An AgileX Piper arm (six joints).
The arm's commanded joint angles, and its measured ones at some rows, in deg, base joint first. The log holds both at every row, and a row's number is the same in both.
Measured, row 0: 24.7 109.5 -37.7 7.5 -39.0 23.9
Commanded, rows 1 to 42: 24.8 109.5 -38.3 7.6 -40.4 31.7; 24.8 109.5 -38.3 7.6 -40.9 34.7; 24.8 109.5 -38.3 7.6 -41.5 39.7; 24.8 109.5 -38.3 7.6 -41.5 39.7; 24.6 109.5 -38.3 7.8 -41.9 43.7; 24.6 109.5 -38.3 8.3 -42.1 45.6; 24.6 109.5 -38.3 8.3 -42.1 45.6; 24.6 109.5 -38.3 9.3 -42.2 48.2; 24.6 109.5 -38.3 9.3 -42.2 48.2; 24.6 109.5 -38.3 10.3 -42.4 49.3; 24.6 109.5 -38.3 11.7 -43.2 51.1; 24.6 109.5 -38.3 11.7 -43.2 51.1; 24.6 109.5 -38.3 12.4 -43.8 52.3; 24.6 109.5 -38.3 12.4 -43.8 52.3; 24.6 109.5 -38.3 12.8 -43.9 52.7; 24.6 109.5 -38.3 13.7 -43.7 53.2; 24.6 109.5 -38.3 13.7 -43.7 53.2; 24.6 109.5 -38.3 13.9 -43.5 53.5; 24.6 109.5 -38.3 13.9 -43.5 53.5; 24.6 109.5 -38.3 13.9 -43.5 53.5; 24.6 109.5 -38.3 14.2 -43.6 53.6; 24.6 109.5 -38.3 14.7 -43.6 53.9; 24.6 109.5 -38.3 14.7 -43.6 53.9; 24.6 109.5 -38.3 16.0 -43.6 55.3; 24.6 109.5 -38.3 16.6 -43.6 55.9; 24.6 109.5 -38.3 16.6 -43.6 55.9; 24.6 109.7 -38.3 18.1 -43.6 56.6; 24.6 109.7 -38.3 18.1 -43.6 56.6; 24.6 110.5 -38.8 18.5 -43.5 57.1; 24.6 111.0 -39.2 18.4 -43.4 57.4; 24.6 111.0 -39.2 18.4 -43.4 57.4; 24.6 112.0 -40.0 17.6 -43.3 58.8; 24.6 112.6 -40.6 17.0 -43.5 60.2; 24.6 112.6 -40.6 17.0 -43.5 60.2; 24.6 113.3 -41.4 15.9 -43.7 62.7; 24.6 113.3 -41.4 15.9 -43.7 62.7; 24.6 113.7 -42.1 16.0 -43.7 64.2; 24.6 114.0 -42.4 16.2 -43.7 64.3; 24.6 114.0 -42.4 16.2 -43.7 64.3; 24.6 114.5 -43.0 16.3 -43.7 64.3; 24.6 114.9 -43.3 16.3 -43.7 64.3; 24.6 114.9 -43.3 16.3 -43.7 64.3
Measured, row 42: 24.7 114.2 -42.2 16.9 -43.4 63.8
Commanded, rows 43 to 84: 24.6 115.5 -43.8 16.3 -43.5 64.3; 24.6 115.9 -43.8 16.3 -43.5 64.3; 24.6 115.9 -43.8 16.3 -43.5 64.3; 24.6 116.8 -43.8 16.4 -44.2 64.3; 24.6 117.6 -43.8 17.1 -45.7 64.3; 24.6 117.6 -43.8 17.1 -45.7 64.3; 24.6 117.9 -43.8 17.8 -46.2 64.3; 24.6 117.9 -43.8 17.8 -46.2 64.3; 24.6 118.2 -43.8 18.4 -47.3 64.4; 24.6 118.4 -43.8 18.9 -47.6 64.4; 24.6 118.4 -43.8 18.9 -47.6 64.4; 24.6 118.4 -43.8 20.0 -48.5 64.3; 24.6 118.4 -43.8 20.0 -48.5 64.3; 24.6 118.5 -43.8 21.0 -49.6 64.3; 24.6 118.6 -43.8 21.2 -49.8 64.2; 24.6 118.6 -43.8 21.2 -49.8 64.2; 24.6 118.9 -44.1 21.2 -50.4 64.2; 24.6 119.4 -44.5 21.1 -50.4 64.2; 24.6 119.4 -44.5 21.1 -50.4 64.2; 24.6 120.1 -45.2 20.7 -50.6 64.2; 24.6 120.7 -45.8 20.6 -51.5 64.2; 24.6 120.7 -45.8 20.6 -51.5 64.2; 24.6 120.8 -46.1 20.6 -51.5 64.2; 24.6 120.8 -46.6 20.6 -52.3 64.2; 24.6 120.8 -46.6 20.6 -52.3 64.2; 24.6 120.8 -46.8 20.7 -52.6 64.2; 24.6 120.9 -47.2 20.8 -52.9 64.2; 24.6 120.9 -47.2 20.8 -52.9 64.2; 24.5 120.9 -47.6 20.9 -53.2 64.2; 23.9 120.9 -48.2 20.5 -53.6 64.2; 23.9 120.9 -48.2 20.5 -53.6 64.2; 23.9 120.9 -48.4 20.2 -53.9 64.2; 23.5 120.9 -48.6 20.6 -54.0 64.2; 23.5 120.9 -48.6 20.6 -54.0 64.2; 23.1 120.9 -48.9 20.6 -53.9 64.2; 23.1 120.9 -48.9 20.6 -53.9 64.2; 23.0 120.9 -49.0 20.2 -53.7 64.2; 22.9 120.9 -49.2 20.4 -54.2 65.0; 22.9 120.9 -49.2 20.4 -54.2 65.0; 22.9 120.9 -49.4 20.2 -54.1 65.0; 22.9 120.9 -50.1 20.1 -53.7 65.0; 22.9 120.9 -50.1 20.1 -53.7 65.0
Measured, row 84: 24.2 121.4 -46.4 20.9 -46.6 64.7
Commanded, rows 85 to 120: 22.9 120.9 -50.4 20.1 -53.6 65.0; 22.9 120.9 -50.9 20.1 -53.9 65.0; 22.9 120.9 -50.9 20.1 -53.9 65.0; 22.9 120.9 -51.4 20.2 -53.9 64.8; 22.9 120.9 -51.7 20.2 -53.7 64.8; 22.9 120.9 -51.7 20.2 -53.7 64.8; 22.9 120.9 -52.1 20.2 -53.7 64.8; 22.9 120.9 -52.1 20.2 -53.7 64.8; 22.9 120.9 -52.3 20.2 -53.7 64.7; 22.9 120.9 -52.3 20.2 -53.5 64.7; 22.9 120.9 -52.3 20.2 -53.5 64.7; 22.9 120.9 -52.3 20.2 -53.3 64.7; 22.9 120.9 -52.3 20.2 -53.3 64.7; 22.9 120.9 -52.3 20.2 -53.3 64.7; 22.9 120.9 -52.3 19.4 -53.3 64.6; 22.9 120.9 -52.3 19.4 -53.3 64.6; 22.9 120.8 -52.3 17.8 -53.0 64.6; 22.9 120.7 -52.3 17.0 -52.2 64.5; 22.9 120.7 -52.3 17.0 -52.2 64.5; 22.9 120.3 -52.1 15.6 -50.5 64.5; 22.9 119.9 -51.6 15.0 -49.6 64.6; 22.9 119.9 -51.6 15.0 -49.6 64.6; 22.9 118.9 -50.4 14.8 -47.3 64.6; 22.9 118.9 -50.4 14.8 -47.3 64.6; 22.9 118.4 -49.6 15.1 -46.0 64.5; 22.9 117.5 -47.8 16.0 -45.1 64.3; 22.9 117.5 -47.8 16.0 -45.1 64.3; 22.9 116.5 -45.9 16.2 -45.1 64.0; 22.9 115.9 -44.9 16.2 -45.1 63.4; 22.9 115.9 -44.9 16.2 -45.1 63.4; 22.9 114.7 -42.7 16.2 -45.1 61.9; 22.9 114.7 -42.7 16.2 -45.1 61.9; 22.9 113.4 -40.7 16.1 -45.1 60.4; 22.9 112.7 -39.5 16.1 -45.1 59.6; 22.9 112.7 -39.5 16.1 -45.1 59.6; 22.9 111.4 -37.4 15.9 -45.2 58.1
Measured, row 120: 23.0 113.6 -39.8 16.7 -44.6 61.1
